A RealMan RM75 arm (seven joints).
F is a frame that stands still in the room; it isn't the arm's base.
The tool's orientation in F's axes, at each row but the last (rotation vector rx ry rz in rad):
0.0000, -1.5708, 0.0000
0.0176, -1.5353, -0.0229
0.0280, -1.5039, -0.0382
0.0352, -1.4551, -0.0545
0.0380, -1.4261, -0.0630
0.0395, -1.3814, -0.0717
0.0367, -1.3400, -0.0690
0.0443, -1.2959, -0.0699
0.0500, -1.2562, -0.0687
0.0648, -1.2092, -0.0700
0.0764, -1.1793, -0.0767
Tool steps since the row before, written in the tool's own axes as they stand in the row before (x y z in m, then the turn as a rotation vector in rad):
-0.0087, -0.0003, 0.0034, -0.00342, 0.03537, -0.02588
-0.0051, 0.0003, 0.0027, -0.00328, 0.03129, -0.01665
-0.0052, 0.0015, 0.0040, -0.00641, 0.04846, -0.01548
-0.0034, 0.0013, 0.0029, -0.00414, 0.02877, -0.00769
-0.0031, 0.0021, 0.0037, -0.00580, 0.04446, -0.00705
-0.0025, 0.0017, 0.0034, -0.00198, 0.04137, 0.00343
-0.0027, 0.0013, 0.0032, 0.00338, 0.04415, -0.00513
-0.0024, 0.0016, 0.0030, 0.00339, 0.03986, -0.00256
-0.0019, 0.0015, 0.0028, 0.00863, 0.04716, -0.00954
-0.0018, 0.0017, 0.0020, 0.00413, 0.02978, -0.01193
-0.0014, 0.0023, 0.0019, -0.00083, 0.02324, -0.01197
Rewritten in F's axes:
-0.0034, -0.0003, -0.0087, 0.02588, 0.03537, -0.00342
-0.0029, 0.0004, -0.0050, 0.01664, 0.03132, -0.00306
-0.0043, 0.0017, -0.0049, 0.01541, 0.04861, -0.00537
-0.0032, 0.0015, -0.0030, 0.00762, 0.02889, -0.00335
-0.0041, 0.0023, -0.0024, 0.00708, 0.04466, -0.00389
-0.0038, 0.0019, -0.0017, -0.00259, 0.04145, 0.00161
-0.0037, 0.0015, -0.0018, 0.00704, 0.04373, 0.00504
-0.0035, 0.0018, -0.0014, 0.00445, 0.03947, 0.00544
-0.0032, 0.0016, -0.0008, 0.01288, 0.04633, 0.00880
-0.0025, 0.0018, -0.0008, 0.01320, 0.02945, 0.00225
-0.0022, 0.0024, -0.0003, 0.01122, 0.02344, -0.00298

